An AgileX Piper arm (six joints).
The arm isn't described. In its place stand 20 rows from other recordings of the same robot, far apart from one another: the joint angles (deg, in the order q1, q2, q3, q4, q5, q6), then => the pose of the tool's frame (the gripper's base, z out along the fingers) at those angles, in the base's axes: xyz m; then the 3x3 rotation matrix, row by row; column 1 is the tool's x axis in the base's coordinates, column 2 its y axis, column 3 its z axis.
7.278, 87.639, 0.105, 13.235, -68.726, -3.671 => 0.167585, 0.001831, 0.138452; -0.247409, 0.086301, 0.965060; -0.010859, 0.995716, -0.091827; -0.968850, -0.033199, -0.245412
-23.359, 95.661, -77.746, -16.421, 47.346, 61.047 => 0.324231, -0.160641, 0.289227; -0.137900, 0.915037, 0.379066; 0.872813, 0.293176, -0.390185; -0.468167, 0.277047, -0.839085
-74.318, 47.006, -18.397, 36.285, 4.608, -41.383 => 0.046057, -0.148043, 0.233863; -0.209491, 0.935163, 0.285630; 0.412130, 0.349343, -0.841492; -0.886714, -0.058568, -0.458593
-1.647, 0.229, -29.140, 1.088, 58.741, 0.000 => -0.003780, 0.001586, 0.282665; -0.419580, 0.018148, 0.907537; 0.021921, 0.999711, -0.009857; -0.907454, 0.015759, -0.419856
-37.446, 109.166, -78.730, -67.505, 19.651, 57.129 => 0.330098, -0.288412, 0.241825; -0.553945, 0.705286, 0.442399; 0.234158, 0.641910, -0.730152; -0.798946, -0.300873, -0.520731
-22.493, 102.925, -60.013, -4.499, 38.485, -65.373 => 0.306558, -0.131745, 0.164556; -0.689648, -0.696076, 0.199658; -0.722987, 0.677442, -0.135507; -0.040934, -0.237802, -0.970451
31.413, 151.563, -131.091, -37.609, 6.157, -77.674 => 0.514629, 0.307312, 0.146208; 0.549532, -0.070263, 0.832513; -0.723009, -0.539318, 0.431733; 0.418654, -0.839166, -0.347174
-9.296, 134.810, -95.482, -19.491, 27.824, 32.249 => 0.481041, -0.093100, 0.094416; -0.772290, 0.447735, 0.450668; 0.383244, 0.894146, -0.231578; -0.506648, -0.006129, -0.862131
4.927, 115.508, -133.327, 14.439, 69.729, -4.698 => 0.436734, 0.059013, 0.414767; -0.722087, -0.239451, 0.649040; -0.055440, 0.955200, 0.290724; -0.689577, 0.173945, -0.703013
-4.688, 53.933, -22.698, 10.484, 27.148, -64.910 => 0.154270, -0.005070, 0.210446; -0.476238, -0.638518, 0.604560; -0.785571, 0.617852, 0.033729; -0.395065, -0.458861, -0.795845
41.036, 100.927, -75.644, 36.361, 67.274, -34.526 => 0.226661, 0.263255, 0.251054; -0.516781, -0.809053, -0.279948; -0.804737, 0.347483, 0.481305; -0.292124, 0.474014, -0.830647
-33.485, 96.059, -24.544, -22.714, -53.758, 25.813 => 0.242338, -0.126330, 0.156155; -0.154654, 0.312029, 0.937401; 0.337503, 0.908422, -0.246701; -0.928533, 0.278223, -0.245801
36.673, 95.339, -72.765, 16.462, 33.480, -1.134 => 0.286842, 0.231332, 0.276999; -0.746581, -0.519002, 0.416237; -0.284966, 0.814811, 0.504853; -0.601174, 0.258301, -0.756221
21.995, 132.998, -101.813, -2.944, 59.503, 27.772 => 0.430279, 0.169457, 0.121622; -0.993285, 0.076601, 0.086697; 0.075782, 0.997043, -0.012709; -0.087414, -0.006054, -0.996154
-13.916, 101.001, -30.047, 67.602, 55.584, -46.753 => 0.219425, 0.017139, 0.114179; -0.931937, 0.339163, 0.128300; 0.313818, 0.577070, 0.753995; 0.181689, 0.742939, -0.644229
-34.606, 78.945, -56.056, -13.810, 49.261, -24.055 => 0.208825, -0.164088, 0.269484; -0.969265, 0.105201, 0.222391; 0.015056, 0.927632, -0.373191; -0.245557, -0.358373, -0.900706
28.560, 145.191, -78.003, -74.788, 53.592, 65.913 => 0.383828, 0.128460, -0.015774; -0.871124, -0.195610, 0.450422; -0.467563, 0.610754, -0.639034; -0.150096, -0.767278, -0.623503
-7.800, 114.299, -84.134, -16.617, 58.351, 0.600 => 0.392642, -0.076145, 0.190260; -0.995394, 0.019978, 0.093760; -0.004967, 0.965983, -0.258559; -0.095736, -0.257834, -0.961434
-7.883, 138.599, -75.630, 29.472, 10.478, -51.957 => 0.421332, -0.050118, -0.003636; -0.880447, -0.260965, 0.395866; -0.269288, 0.962405, 0.035516; -0.390252, -0.075332, -0.917621
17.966, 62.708, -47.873, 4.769, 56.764, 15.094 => 0.180524, 0.065190, 0.287228; -0.932700, -0.052815, 0.356765; 0.016613, 0.981877, 0.188789; -0.360270, 0.182011, -0.914920
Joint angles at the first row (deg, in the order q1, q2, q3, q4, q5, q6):
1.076 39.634 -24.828 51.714 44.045 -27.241
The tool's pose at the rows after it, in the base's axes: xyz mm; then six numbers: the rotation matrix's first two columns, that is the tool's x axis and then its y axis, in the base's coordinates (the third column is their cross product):
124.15, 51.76, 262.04, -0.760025, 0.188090, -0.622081, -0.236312, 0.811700, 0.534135
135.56, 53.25, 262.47, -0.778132, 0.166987, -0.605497, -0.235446, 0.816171, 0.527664
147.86, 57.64, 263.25, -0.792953, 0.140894, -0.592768, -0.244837, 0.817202, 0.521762
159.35, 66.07, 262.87, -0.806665, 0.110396, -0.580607, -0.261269, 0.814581, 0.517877
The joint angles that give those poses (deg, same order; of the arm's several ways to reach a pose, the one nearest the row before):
1.195 42.804 -26.161 51.083 43.972 -27.691
2.020 46.538 -27.882 50.621 43.521 -28.190
3.997 50.435 -29.847 50.281 42.396 -28.395
7.309 54.244 -31.687 49.925 40.542 -27.937

